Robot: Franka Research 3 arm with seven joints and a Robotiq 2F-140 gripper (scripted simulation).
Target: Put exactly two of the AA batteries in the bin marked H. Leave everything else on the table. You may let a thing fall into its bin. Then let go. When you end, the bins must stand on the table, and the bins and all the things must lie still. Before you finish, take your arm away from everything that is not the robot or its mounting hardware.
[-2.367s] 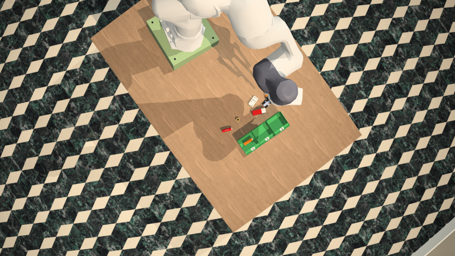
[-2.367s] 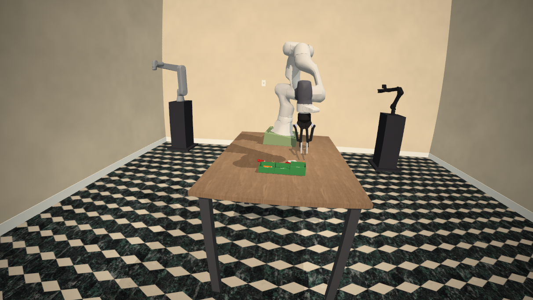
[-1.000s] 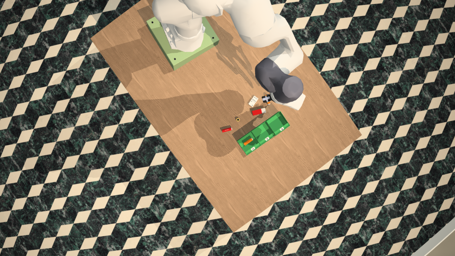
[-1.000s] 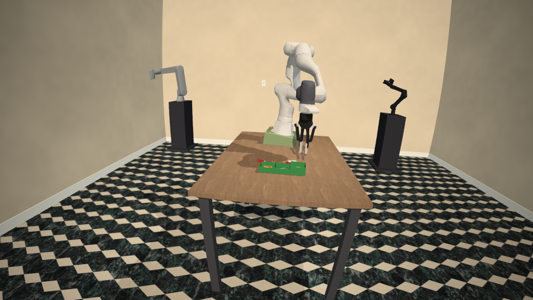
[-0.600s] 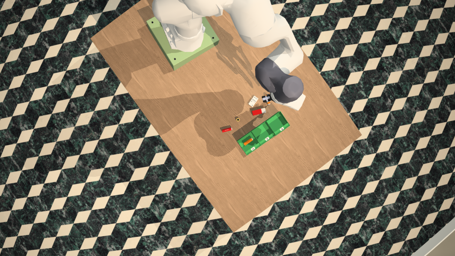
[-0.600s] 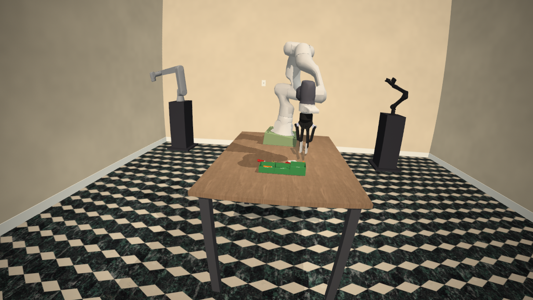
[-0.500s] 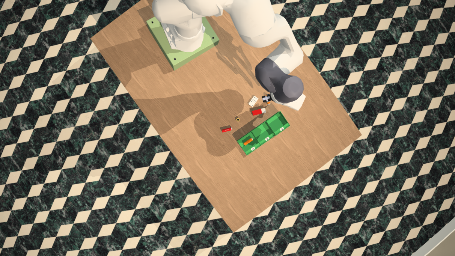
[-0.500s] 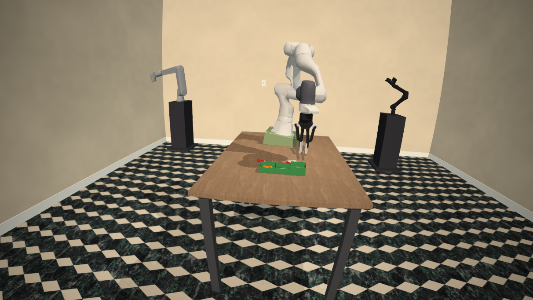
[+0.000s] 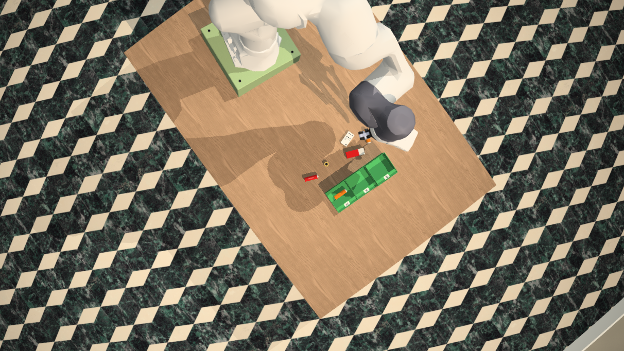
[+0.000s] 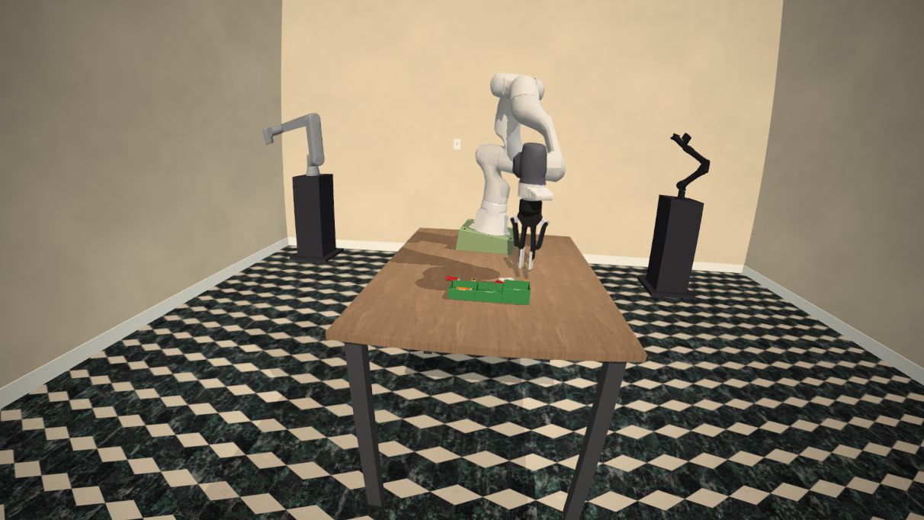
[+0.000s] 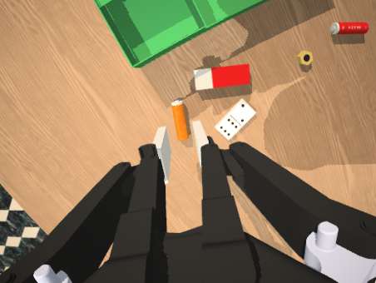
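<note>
My hand is 90 mm above the orange AA battery. Round my hand: white domino: 90 mm below, 60 mm to the right, 30 mm behind; then red-and-white cylinder: 90 mm below, 60 mm to the right, 30 mm ahead; then green bin marked H: 130 mm ahead, 110 mm to the right, 70 mm below.
</note>
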